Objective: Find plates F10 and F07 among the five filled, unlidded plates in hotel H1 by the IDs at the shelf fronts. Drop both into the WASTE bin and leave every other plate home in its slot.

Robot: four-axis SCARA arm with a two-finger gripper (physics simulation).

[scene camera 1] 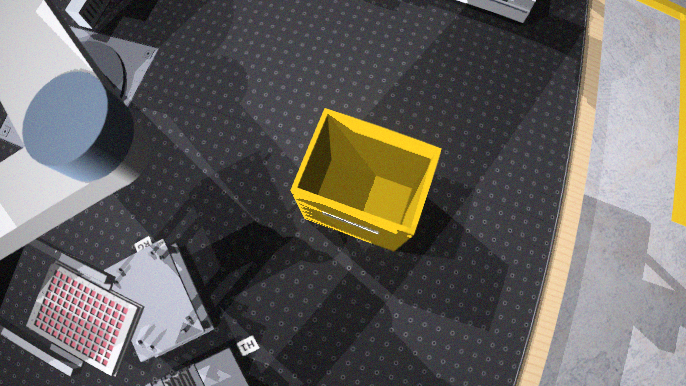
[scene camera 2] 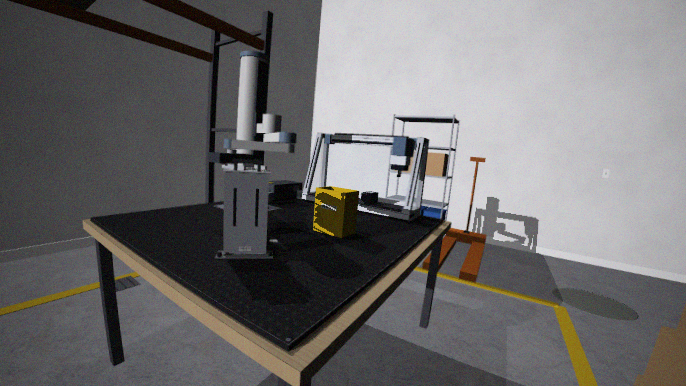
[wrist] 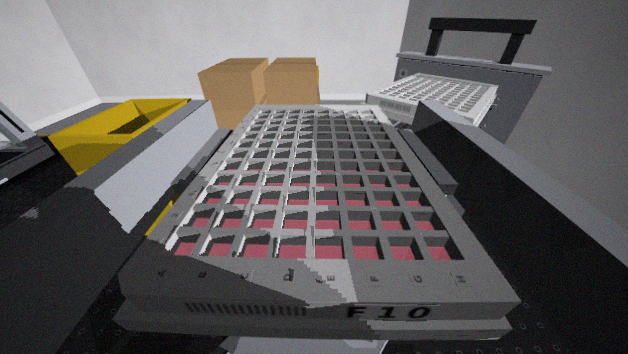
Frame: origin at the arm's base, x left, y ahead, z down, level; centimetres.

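Where they show: gripper, fingertip midpoint: (scene camera 1: 92,326) (scene camera 2: 255,168) (wrist: 314,119).
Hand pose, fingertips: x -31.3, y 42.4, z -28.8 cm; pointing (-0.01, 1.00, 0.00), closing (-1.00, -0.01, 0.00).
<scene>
Each offset is from my fingertips to the top centre of the thing. "*": to the spot under its first point.
Plate F10 @(dy -2.3, dx +0.0, dz +0.2 cm) (scene camera 1: 82,320) (wrist: 385,280) is held level and unlidded, with pink wells; its ID reads on the near edge in the wrist view. My gripper (wrist: 314,119) is shut on its two long sides. The yellow WASTE bin @(dy +22.2, dx +28.7, dz +7.5 cm) (scene camera 1: 385,133) (scene camera 2: 345,220) (wrist: 77,152) stands apart from the plate, open at the top, at the left in the wrist view. Hotel H1 (scene camera 2: 245,215) (wrist: 522,92) is a grey tower, at the right in the wrist view. A white plate @(dy +9.7, dx -11.5, dz +0.9 cm) (wrist: 445,95) sits at its top, ID unreadable. F07 cannot be made out.
A grey stand (scene camera 1: 155,295) with an RG label @(* dy -11.9, dx +8.6, dz +27.4 cm) (scene camera 1: 143,245) lies beside plate F10 in scene camera 1. The arm's blue cylinder (scene camera 1: 65,120) is at upper left. A gantry machine (scene camera 2: 360,138) stands behind the bin. Brown boxes (wrist: 232,87) are in the background.
</scene>
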